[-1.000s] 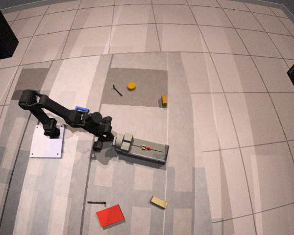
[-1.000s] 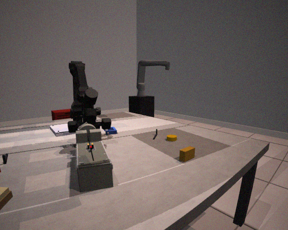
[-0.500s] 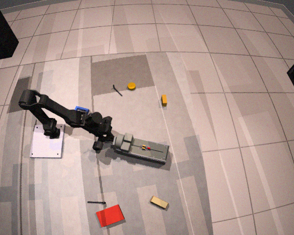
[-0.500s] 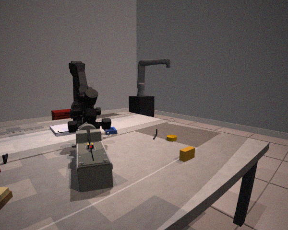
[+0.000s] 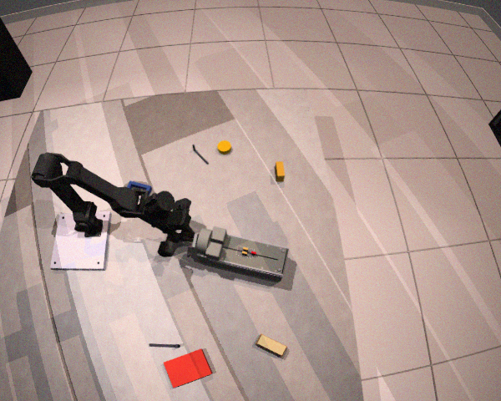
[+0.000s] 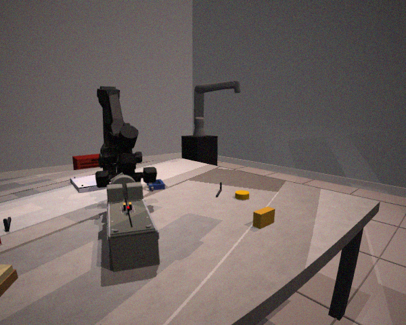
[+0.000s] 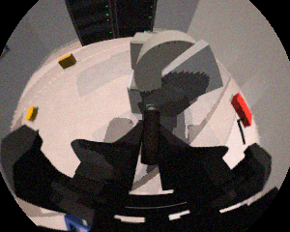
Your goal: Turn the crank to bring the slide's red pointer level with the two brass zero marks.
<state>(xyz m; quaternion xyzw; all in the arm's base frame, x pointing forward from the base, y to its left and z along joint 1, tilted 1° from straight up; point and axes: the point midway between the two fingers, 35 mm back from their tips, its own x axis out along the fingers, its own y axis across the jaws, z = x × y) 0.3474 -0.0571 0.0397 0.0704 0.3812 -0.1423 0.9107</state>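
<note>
Now: the dark crank handle 20 mm behind my gripper tip, 20 mm above it and 10 mm to the left of it. Round my gripper tip: blue block: 210 mm behind, 200 mm to the left, 30 mm below; bent black rod: 360 mm to the left, 30 mm below; red pointer: 180 mm ahead, 70 mm to the right, 40 mm above.
</note>
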